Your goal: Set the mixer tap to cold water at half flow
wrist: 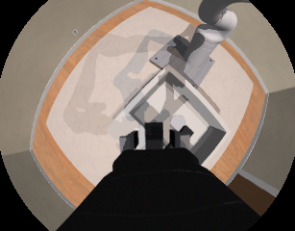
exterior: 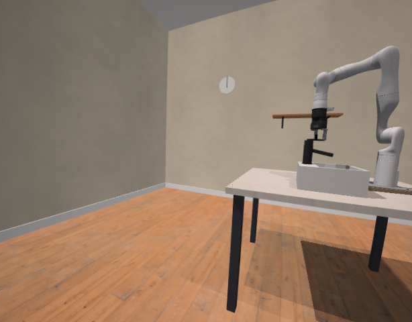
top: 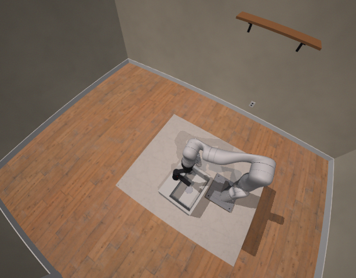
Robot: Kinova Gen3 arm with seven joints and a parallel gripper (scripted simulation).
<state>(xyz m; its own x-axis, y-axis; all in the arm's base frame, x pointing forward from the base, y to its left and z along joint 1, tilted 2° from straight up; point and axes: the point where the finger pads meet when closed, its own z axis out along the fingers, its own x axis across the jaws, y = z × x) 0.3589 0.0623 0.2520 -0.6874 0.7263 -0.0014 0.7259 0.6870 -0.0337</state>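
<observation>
The lever is 20 mm ahead of my hand, 20 mm to the left of it and 20 mm below it. Also, from my hand: white sink basin: 50 mm behind, 60 mm to the left, 250 mm below.
</observation>
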